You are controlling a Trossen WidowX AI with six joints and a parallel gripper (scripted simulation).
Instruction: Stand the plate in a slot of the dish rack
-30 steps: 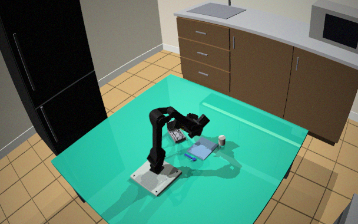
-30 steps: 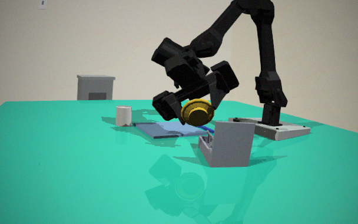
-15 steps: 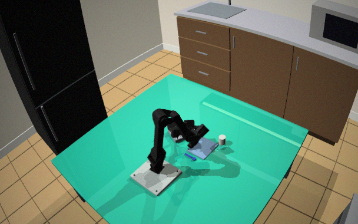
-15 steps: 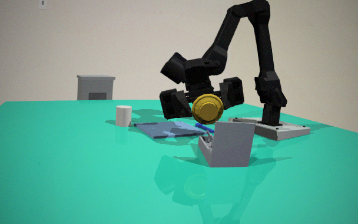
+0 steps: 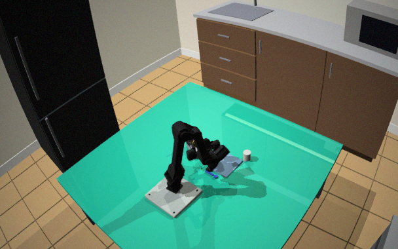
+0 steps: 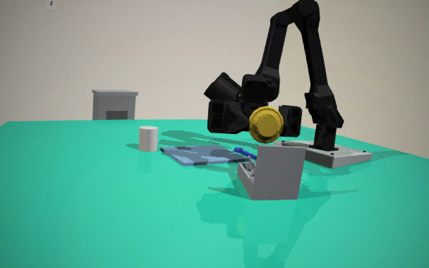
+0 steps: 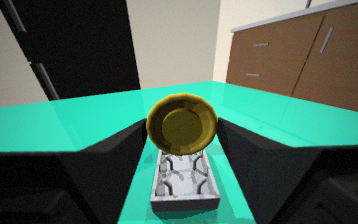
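My gripper tip is now 2 cm short of the grey dish rack, 3 cm to the right of it and 7 cm above it. Also, from my gripper tip: blue spoon (10 cm behind, 16 cm to the right, 9 cm below); blue-grey mat (18 cm to the right, 9 cm below); yellow plate (1 cm to the right).
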